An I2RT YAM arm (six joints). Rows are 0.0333 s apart.
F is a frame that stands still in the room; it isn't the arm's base.
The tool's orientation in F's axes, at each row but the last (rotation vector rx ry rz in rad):
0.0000 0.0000 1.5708
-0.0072 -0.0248 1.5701
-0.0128 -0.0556 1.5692
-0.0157 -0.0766 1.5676
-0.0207 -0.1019 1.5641
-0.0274 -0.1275 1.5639
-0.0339 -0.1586 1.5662
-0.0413 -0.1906 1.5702
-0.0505 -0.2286 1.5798
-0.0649 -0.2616 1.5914
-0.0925 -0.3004 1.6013
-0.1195 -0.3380 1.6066
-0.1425 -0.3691 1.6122
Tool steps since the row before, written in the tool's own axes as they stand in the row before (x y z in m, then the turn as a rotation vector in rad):
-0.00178 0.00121 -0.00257 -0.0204 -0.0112 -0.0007
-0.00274 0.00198 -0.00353 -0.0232 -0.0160 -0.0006
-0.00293 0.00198 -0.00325 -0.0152 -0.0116 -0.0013
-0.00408 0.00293 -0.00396 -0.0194 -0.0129 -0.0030
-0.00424 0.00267 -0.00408 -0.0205 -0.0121 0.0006
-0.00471 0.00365 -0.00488 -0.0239 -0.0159 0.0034
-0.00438 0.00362 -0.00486 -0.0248 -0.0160 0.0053
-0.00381 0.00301 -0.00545 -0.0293 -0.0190 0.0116
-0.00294 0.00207 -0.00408 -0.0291 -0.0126 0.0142
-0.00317 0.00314 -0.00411 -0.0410 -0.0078 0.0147
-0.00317 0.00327 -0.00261 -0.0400 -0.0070 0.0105
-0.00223 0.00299 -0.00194 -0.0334 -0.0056 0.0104
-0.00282 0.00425 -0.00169 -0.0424 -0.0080 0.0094
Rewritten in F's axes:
-0.00121 -0.00178 -0.00257 0.0112 -0.0204 -0.0007
-0.00191 -0.00270 -0.00360 0.0160 -0.0232 -0.0005
-0.00184 -0.00284 -0.00341 0.0116 -0.0152 -0.0012
-0.00270 -0.00391 -0.00428 0.0130 -0.0193 -0.0030
-0.00236 -0.00400 -0.00449 0.0119 -0.0206 0.0005
-0.00316 -0.00436 -0.00551 0.0154 -0.0242 0.0034
-0.00298 -0.00396 -0.00560 0.0153 -0.0252 0.0052
-0.00214 -0.00327 -0.00617 0.0174 -0.0303 0.0115
-0.00125 -0.00247 -0.00468 0.0106 -0.0305 0.0129
-0.00210 -0.00267 -0.00502 0.0063 -0.0424 0.0109
-0.00235 -0.00287 -0.00371 0.0065 -0.0409 0.0068
-0.00216 -0.00202 -0.00299 0.0048 -0.0344 0.0072
-0.00327 -0.00268 -0.00332 0.0081 -0.0430 0.0058

